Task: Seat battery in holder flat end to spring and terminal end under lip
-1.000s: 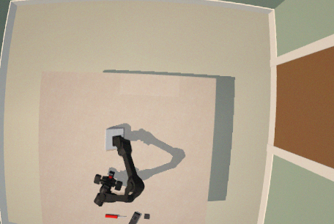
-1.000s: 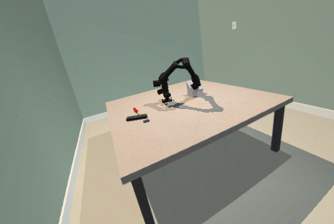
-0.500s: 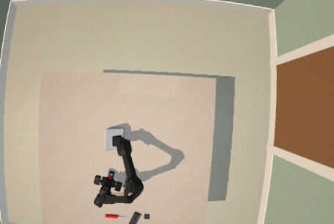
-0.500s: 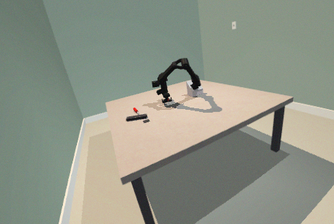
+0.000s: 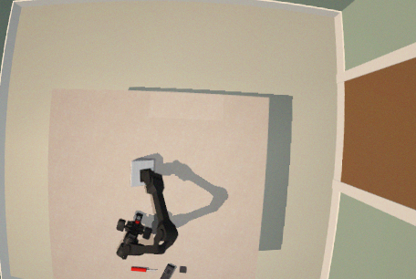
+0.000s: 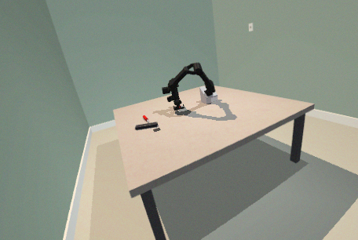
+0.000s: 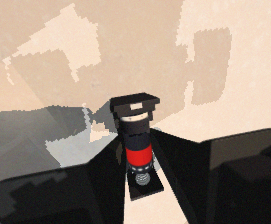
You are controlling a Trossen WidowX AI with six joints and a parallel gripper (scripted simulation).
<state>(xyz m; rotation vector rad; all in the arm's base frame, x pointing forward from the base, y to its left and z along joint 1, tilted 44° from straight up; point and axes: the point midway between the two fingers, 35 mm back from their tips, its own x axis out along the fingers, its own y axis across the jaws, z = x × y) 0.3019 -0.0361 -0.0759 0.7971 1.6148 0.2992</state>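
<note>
My gripper tip is now 1 cm below the battery. From my gripper tip the other things lie so: red-handled screwdriver (31 cm ahead, 3 cm to the left); small dark block (31 cm ahead, 25 cm to the left, 1 cm below); black bar (35 cm ahead, 15 cm to the left, 1 cm above).
</note>
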